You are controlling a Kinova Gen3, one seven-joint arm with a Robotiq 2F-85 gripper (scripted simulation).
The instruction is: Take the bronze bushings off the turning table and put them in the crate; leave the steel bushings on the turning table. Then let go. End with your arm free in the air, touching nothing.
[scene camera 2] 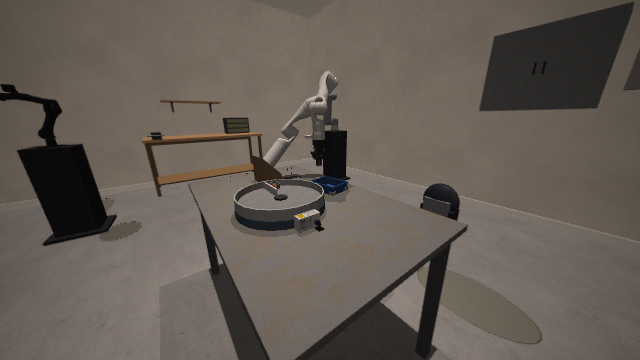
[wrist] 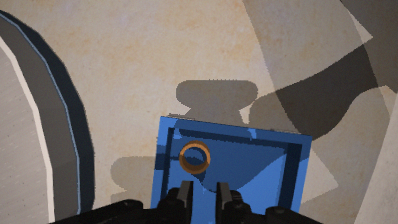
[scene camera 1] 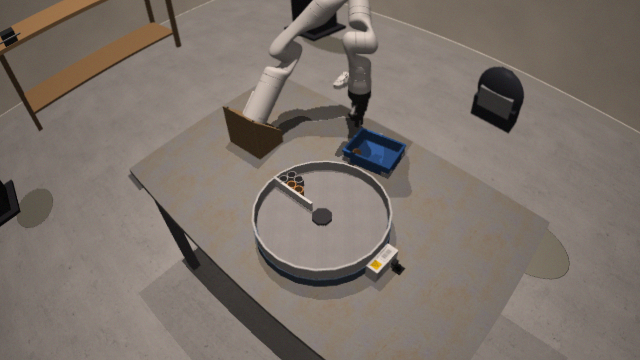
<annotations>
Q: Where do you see a blue crate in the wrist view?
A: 271, 172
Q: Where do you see a blue crate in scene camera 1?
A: At 382, 149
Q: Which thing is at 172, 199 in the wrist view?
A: My gripper.
</annotations>
